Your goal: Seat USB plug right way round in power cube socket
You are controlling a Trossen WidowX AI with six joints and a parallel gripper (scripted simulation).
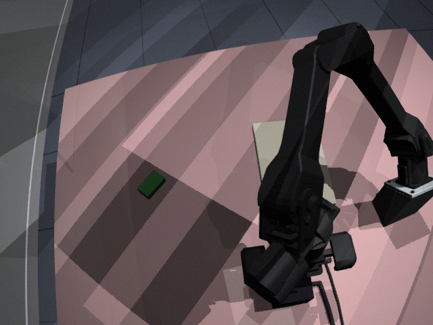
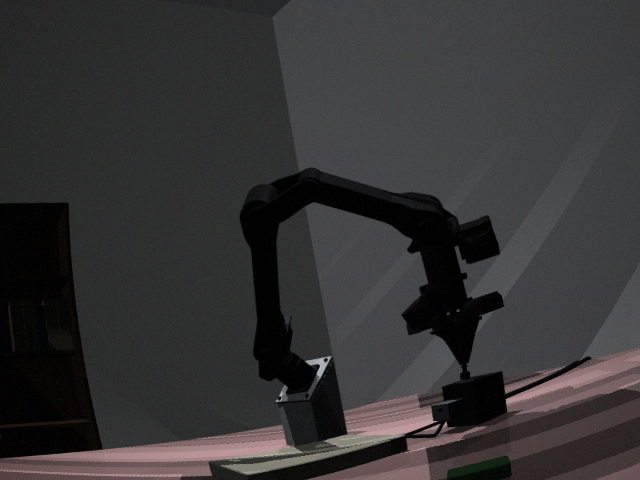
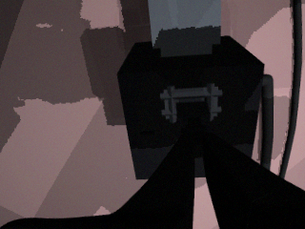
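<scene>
Right now my gripper tip is 20 mm above the USB plug. From my gripper tip the other things lie so: beige slab 120 mm behind, 260 mm to the right, 90 mm below; green block 220 mm ahead, 330 mm to the right, 100 mm below.
</scene>
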